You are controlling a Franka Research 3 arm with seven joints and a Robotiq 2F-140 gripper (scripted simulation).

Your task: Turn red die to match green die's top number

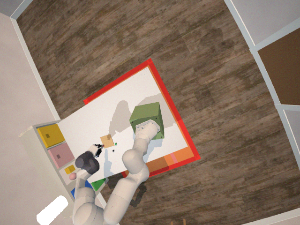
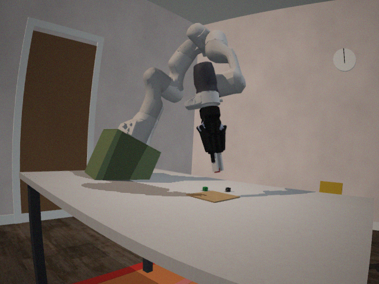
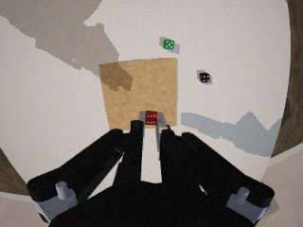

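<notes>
Right now the red die is 30 mm below my hand. Round my hand: green die: 80 mm behind, 70 mm to the left, 120 mm below; then tan mat: 10 mm to the right, 120 mm below; then black die: 120 mm to the left, 120 mm below.
</notes>
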